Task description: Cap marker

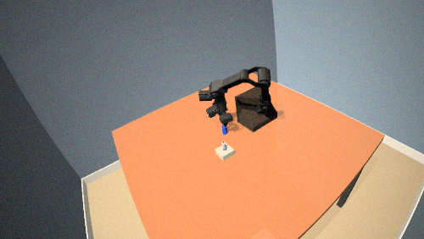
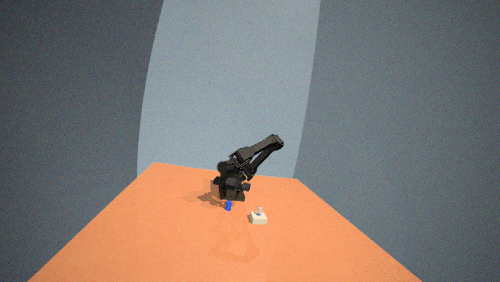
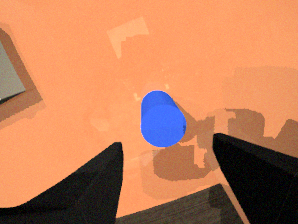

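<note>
Now: gripper tip 4 cm above the blue cap.
</note>
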